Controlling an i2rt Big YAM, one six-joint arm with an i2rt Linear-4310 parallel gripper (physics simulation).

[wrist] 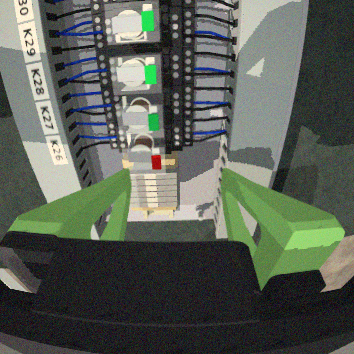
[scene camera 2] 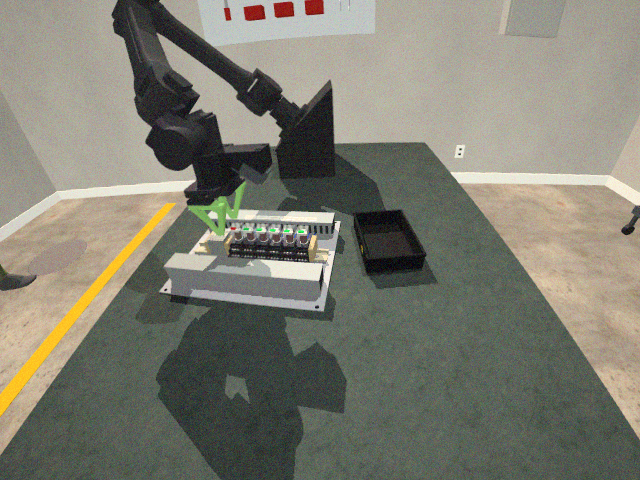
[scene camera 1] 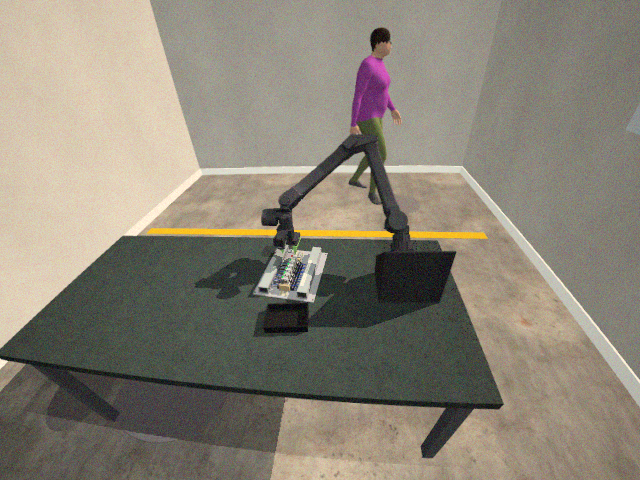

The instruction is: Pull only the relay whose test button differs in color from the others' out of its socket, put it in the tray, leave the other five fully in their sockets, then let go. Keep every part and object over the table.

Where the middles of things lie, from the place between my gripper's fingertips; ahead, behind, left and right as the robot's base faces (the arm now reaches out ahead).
The grey panel (scene camera 2: 281,300) is 2 cm behind my hand, 4 cm to the left of it and 8 cm below it.
